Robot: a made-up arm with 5 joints.
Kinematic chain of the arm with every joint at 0, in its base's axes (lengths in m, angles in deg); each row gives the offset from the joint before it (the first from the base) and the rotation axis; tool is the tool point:
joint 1: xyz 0 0 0.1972 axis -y
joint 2: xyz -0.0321 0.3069 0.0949 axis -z
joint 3: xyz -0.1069 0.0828 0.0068 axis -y
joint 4: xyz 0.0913 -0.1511 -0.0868 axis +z
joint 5: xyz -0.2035 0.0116 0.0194 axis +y
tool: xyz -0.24 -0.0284 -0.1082
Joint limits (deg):
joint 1: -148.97..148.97
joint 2: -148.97..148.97
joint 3: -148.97..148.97
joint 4: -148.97..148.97
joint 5: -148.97..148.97
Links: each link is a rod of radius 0.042 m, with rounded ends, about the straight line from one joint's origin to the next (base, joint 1, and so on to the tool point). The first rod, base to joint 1, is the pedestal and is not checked.
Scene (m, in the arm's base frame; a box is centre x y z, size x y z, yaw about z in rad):
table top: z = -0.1
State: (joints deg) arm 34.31 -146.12 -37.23 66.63 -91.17
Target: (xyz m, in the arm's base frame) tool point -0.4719 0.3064 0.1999
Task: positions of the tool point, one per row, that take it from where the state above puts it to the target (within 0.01 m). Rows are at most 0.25 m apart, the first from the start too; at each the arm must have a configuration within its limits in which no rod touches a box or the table.
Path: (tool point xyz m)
1: 0.3461 0.2745 0.3280
2: 0.3063 0.2477 0.4859
3: 0.1885 0.2329 0.6198
4: 0.0121 0.2337 0.6908
5: -0.1845 0.2490 0.6741
6: -0.3545 0.2727 0.5682
7: -0.4575 0.2954 0.3964
8: -0.4719 0.3064 0.1999

